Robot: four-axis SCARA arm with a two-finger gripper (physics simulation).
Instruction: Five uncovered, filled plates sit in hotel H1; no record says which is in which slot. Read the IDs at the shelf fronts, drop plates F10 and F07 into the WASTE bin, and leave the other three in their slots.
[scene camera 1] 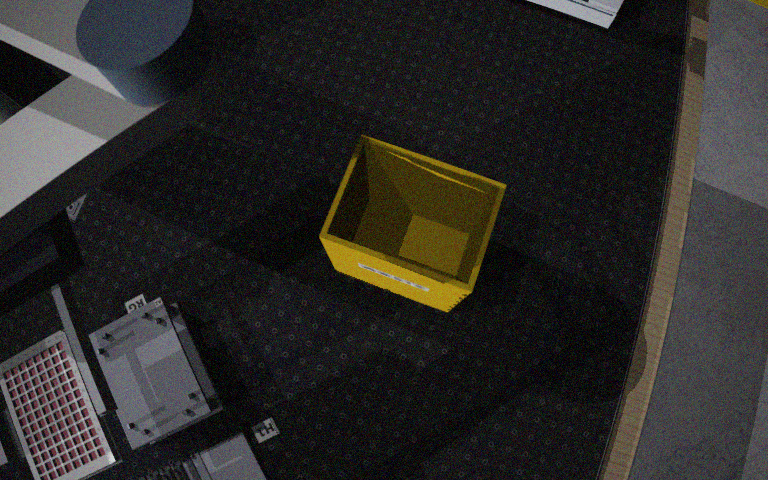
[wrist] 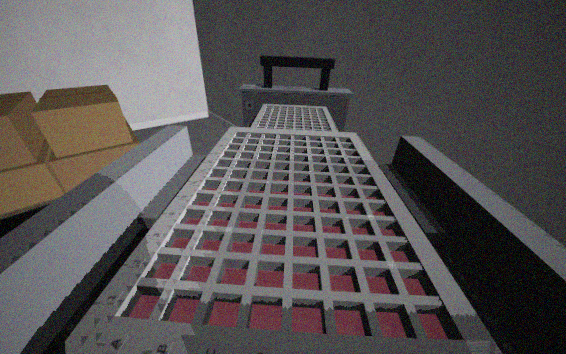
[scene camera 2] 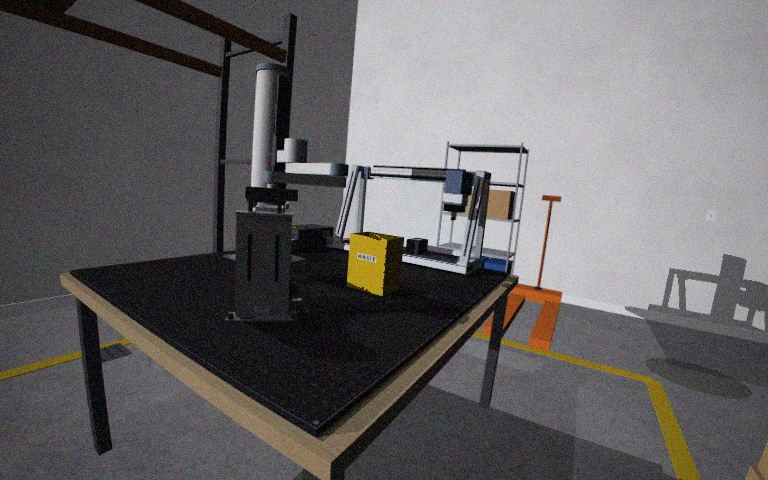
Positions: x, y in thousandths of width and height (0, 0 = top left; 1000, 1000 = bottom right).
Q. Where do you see a plate F07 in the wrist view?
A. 494, 662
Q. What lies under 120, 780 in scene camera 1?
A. My gripper.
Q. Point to a grey stand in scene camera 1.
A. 191, 766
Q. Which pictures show the plate F01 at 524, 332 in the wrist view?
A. The wrist view only.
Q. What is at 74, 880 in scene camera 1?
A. A plate F07.
